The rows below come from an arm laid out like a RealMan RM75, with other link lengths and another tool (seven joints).
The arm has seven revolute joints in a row. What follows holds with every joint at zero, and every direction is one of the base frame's. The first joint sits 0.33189 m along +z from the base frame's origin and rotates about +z. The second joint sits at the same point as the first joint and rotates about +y. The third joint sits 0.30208 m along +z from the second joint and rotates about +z. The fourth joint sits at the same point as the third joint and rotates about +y. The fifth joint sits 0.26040 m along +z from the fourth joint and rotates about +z. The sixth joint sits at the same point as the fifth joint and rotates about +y. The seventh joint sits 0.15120 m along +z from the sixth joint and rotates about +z. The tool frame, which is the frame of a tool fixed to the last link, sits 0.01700 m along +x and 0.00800 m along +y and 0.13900 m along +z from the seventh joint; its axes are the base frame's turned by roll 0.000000, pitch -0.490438 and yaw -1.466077 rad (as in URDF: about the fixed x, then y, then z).
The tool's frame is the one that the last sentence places.
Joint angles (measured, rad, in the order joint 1, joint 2, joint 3, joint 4, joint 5, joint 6, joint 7), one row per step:
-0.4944, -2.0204, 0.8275, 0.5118, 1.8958, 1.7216, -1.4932
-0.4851, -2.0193, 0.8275, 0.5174, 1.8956, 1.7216, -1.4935
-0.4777, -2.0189, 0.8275, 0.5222, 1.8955, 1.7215, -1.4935
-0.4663, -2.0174, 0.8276, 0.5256, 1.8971, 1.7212, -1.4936
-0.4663, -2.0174, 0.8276, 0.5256, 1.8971, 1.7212, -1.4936
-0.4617, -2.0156, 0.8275, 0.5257, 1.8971, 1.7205, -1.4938
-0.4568, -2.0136, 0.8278, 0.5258, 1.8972, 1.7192, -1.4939
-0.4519, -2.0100, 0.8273, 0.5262, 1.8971, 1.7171, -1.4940
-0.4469, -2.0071, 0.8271, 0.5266, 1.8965, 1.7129, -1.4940
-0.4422, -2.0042, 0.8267, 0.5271, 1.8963, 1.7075, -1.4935
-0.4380, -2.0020, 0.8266, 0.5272, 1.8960, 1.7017, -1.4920
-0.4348, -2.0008, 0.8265, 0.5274, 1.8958, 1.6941, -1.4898
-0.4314, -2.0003, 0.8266, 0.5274, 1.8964, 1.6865, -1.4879
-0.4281, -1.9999, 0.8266, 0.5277, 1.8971, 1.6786, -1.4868
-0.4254, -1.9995, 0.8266, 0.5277, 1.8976, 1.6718, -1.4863
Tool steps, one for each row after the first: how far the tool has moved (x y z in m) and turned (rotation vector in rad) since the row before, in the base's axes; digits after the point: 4 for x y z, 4 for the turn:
-0.0035, -0.0012, 0.0013, 0.0039, 0.0033, 0.0059
-0.0027, -0.0010, 0.0009, 0.0032, 0.0025, 0.0043
-0.0049, -0.0023, 0.0008, 0.0017, 0.0043, 0.0092
0.0000, 0.0000, 0.0000, 0.0000, 0.0000, 0.0000
-0.0024, -0.0007, 0.0007, 0.0013, 0.0020, 0.0051
-0.0027, -0.0007, 0.0006, 0.0014, 0.0028, 0.0054
-0.0034, 0.0000, 0.0015, 0.0035, 0.0044, 0.0060
-0.0034, 0.0003, 0.0011, 0.0047, 0.0048, 0.0069
-0.0036, 0.0006, 0.0010, 0.0056, 0.0060, 0.0068
-0.0033, 0.0006, 0.0006, 0.0056, 0.0056, 0.0057
-0.0029, 0.0011, 0.0001, 0.0066, 0.0061, 0.0050
-0.0029, 0.0007, -0.0003, 0.0053, 0.0060, 0.0054
-0.0029, 0.0008, -0.0003, 0.0052, 0.0062, 0.0060
-0.0025, 0.0007, -0.0002, 0.0042, 0.0051, 0.0056

